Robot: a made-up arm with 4 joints.
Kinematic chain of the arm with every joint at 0, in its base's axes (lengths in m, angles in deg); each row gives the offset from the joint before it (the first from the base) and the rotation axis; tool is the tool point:
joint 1: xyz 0 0 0.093 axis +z
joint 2: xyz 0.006 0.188 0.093 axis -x
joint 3: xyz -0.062 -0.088 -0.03 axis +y
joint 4: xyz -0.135 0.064 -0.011 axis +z
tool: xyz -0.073 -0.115 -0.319
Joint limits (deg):
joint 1: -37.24..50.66
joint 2: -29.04..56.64
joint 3: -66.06..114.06
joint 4: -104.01..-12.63
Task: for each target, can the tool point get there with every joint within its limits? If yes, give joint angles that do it. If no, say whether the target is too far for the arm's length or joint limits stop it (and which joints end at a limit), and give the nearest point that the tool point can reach.
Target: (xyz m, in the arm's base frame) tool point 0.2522 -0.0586 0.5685
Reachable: no: joint limits stop it (at a limit: joint 1, joint 2, joint 3) | nearest point -0.1277 -0.2184 0.4545 | short by 0.428 m
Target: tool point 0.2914 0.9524 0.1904
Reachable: no: too far | nearest point 0.0869 0.5506 0.2961 | short by 0.463 m
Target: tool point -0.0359 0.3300 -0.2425
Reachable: yes | joints -12.11 -11.82 -31.27 -84.02
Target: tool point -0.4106 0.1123 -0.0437
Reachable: yes | joints -4.85 23.65 18.86 -63.74
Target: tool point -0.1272 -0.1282 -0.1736
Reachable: yes | joints 25.64 20.63 -20.31 -20.63
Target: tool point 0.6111 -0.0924 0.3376
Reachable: no: joint limits stop it (at a limit: joint 2, joint 3, joint 4) | nearest point 0.2417 -0.0365 0.0800 | short by 0.454 m
